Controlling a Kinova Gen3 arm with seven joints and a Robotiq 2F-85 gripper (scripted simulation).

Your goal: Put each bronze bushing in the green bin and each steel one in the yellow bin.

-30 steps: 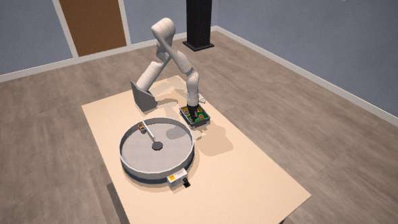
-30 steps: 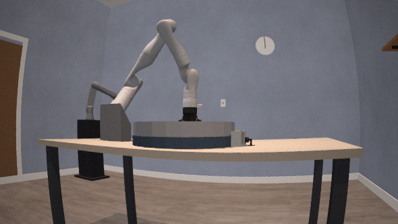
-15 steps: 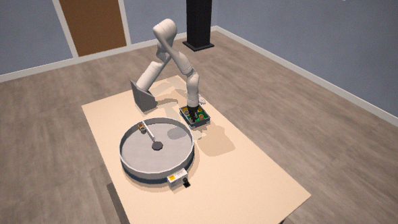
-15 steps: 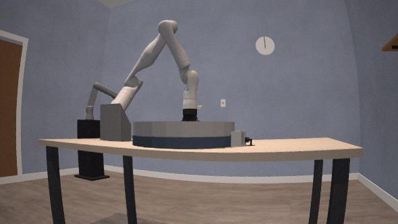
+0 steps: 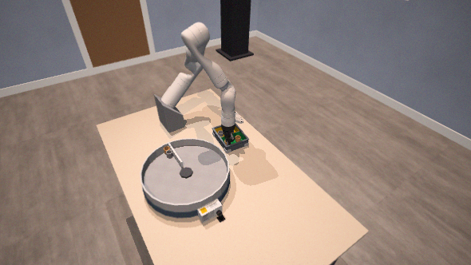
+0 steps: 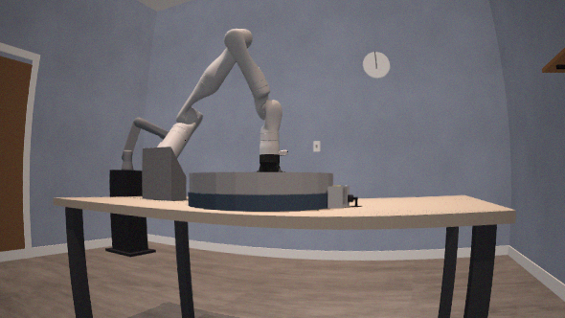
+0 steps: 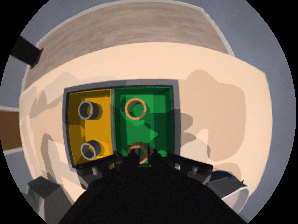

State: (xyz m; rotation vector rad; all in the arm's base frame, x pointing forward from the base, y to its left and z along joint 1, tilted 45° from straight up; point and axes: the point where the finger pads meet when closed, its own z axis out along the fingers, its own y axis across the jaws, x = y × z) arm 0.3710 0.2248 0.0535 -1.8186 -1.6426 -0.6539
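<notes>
My gripper is now 4 cm to the right of the bin, 4 cm past it and 1 cm above it. The rest, counted from my hand: grey turntable: 31 cm to the right, 10 cm ahead, 2 cm above.
</notes>
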